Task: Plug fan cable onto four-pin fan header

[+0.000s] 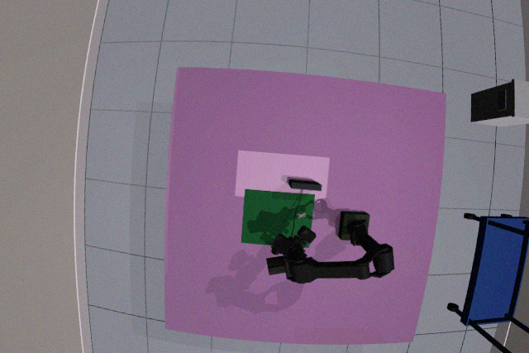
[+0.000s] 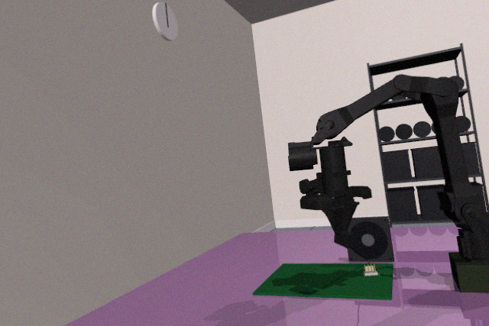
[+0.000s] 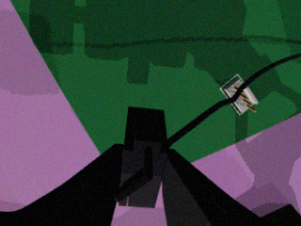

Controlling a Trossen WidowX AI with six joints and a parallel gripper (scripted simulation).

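Right now my gripper tip is 130 mm above the green board, 70 mm to the left of it and 50 mm short of it. Also, from my gripper tip: black fan (210 mm to the right, 70 mm behind, 60 mm below); fan plug (10 mm below, 10 mm behind).
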